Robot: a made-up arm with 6 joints. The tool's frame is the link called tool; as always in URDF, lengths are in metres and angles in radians. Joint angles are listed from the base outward.
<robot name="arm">
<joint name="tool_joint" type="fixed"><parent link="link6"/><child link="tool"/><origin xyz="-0.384 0.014 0.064" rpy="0 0 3.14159"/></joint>
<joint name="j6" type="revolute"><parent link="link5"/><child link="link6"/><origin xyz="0.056 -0.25 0.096" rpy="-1.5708 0 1.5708"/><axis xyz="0 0 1"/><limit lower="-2.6" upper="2.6"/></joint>
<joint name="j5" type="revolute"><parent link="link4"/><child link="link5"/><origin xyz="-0.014 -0.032 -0.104" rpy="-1.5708 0 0"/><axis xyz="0 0 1"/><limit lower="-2.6" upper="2.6"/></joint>
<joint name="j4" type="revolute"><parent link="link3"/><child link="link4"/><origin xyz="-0.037 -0.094 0.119" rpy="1.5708 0 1.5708"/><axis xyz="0 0 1"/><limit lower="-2.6" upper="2.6"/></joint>
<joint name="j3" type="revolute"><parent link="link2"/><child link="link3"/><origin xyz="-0.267 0.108 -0.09" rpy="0 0 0"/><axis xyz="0 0 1"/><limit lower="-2.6" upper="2.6"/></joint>
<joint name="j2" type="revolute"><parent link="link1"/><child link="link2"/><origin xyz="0.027 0.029 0.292" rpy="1.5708 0 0"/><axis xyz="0 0 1"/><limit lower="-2.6" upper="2.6"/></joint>
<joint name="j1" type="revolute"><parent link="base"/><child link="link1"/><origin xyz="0 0 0.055" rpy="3.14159 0 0"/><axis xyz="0 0 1"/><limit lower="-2.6" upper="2.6"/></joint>
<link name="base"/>
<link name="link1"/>
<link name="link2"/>
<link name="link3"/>
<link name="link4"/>
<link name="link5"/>
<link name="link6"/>
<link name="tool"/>
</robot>
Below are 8 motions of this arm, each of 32 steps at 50 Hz.
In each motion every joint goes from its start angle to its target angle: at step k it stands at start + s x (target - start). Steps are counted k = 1, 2, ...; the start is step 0. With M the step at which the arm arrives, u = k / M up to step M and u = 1 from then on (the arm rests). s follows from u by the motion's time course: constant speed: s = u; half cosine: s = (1 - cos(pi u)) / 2; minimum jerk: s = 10 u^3 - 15 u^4 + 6 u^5.
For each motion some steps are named. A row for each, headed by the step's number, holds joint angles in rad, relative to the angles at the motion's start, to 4 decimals.
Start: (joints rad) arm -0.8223 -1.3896 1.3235 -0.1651 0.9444 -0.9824
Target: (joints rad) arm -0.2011 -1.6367 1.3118 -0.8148 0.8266 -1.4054
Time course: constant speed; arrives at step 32
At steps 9, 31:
9: 0.1747 -0.0695 -0.0033 -0.1827 -0.0331 -0.1190
31: 0.6018 -0.2394 -0.0113 -0.6294 -0.1141 -0.4098

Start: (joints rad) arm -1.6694 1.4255 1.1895 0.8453 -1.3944 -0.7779
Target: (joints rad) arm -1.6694 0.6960 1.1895 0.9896 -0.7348 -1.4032
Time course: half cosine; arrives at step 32
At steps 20, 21, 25, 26, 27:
20: 0.0000 -0.5043 0.0000 0.0998 0.4560 -0.4323
21: 0.0000 -0.5367 0.0000 0.1062 0.4853 -0.4600
25: 0.0000 -0.6467 0.0000 0.1279 0.5847 -0.5543
26: 0.0000 -0.6680 0.0000 0.1321 0.6040 -0.5726
27: 0.0000 -0.6864 0.0000 0.1358 0.6207 -0.5884

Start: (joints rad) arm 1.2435 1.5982 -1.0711 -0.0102 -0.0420 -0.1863
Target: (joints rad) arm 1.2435 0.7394 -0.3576 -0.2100 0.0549 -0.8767
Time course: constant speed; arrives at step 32
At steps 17, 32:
17: 0.0000 -0.4562 0.3790 -0.1061 0.0515 -0.3668
32: 0.0000 -0.8588 0.7135 -0.1998 0.0969 -0.6904

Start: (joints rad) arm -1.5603 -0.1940 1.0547 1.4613 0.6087 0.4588
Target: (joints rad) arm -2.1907 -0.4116 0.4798 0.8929 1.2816 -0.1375
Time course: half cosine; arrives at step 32
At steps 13, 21, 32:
13: -0.2237 -0.0772 -0.2040 -0.2017 0.2388 -0.2116
21: -0.4638 -0.1601 -0.4230 -0.4182 0.4951 -0.4387
32: -0.6304 -0.2176 -0.5749 -0.5684 0.6729 -0.5963

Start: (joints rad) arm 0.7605 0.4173 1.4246 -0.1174 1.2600 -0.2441
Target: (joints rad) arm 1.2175 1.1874 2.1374 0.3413 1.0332 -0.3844
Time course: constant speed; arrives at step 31
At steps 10, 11, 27, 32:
10: 0.1474 0.2484 0.2299 0.1480 -0.0732 -0.0453
11: 0.1622 0.2733 0.2529 0.1628 -0.0805 -0.0498
27: 0.3980 0.6707 0.6208 0.3995 -0.1975 -0.1222
32: 0.4570 0.7701 0.7128 0.4587 -0.2268 -0.1403

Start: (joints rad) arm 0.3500 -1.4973 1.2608 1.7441 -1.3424 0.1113
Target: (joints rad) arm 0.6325 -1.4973 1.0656 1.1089 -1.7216 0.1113
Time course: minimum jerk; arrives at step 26
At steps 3, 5, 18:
3: 0.0036 0.0000 -0.0025 -0.0081 -0.0049 0.0000
5: 0.0147 0.0000 -0.0102 -0.0331 -0.0198 0.0000
18: 0.2335 0.0000 -0.1614 -0.5251 -0.3134 0.0000

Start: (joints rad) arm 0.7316 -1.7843 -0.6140 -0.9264 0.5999 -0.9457
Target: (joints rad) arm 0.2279 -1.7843 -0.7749 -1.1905 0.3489 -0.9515
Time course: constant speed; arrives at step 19
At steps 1, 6, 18, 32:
1: -0.0265 0.0000 -0.0085 -0.0139 -0.0132 -0.0003
6: -0.1591 0.0000 -0.0508 -0.0834 -0.0793 -0.0018
18: -0.4772 0.0000 -0.1524 -0.2502 -0.2378 -0.0055
32: -0.5037 0.0000 -0.1609 -0.2641 -0.2510 -0.0058

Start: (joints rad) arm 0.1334 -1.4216 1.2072 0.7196 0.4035 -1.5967
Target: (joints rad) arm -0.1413 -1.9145 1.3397 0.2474 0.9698 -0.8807
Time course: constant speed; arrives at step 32
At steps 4, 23, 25, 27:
4: -0.0343 -0.0616 0.0166 -0.0590 0.0708 0.0895
23: -0.1974 -0.3543 0.0952 -0.3394 0.4070 0.5146
25: -0.2146 -0.3851 0.1035 -0.3689 0.4424 0.5594
27: -0.2318 -0.4159 0.1118 -0.3984 0.4778 0.6041

